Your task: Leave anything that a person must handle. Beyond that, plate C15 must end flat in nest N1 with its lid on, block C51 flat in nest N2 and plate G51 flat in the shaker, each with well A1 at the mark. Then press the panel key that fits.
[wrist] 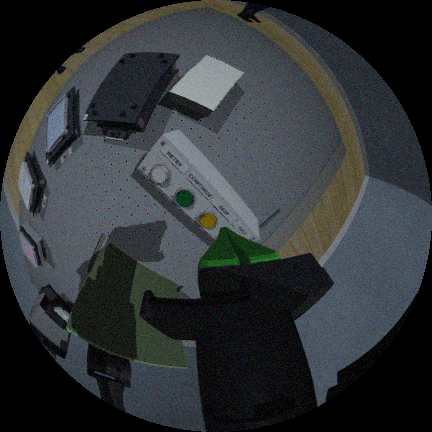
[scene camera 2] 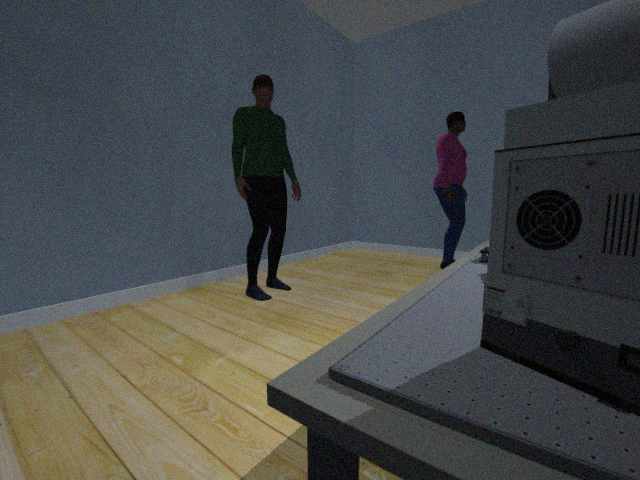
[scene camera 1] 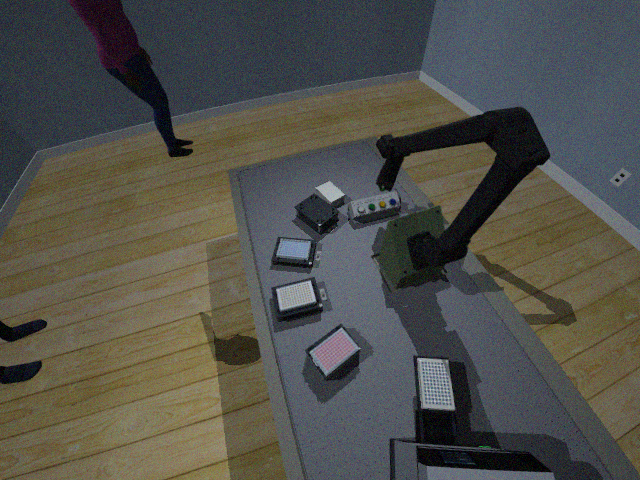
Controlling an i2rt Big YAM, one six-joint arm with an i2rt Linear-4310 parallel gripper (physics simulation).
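Note:
My gripper (scene camera 1: 383,187) (wrist: 222,231) is shut and empty, its green fingertips over the panel's far end, beyond the yellow key (scene camera 1: 382,204) (wrist: 208,220). The grey panel (wrist: 215,175) also has a white key (scene camera 1: 361,208) (wrist: 160,174) by RETRY and a green key (scene camera 1: 371,206) (wrist: 184,198) by CONTINUE. The blue key (scene camera 1: 392,202) is hidden in the wrist view. A bluish plate (scene camera 1: 294,249) (wrist: 58,122), a white plate (scene camera 1: 296,295) and a pink plate (scene camera 1: 334,351) sit on dark holders. A white gridded plate (scene camera 1: 435,382) lies by the machine. Plate names and A1 marks are unreadable.
A dark flat-topped unit (scene camera 1: 316,211) (wrist: 132,90) stands beside a white-topped block (scene camera 1: 329,192) (wrist: 207,82). A green sloped housing (scene camera 1: 408,237) (wrist: 100,300) surrounds the arm's base. A large machine (scene camera 2: 558,289) stands on the table. Two people (scene camera 2: 263,142) (scene camera 2: 451,160) stand off the table.

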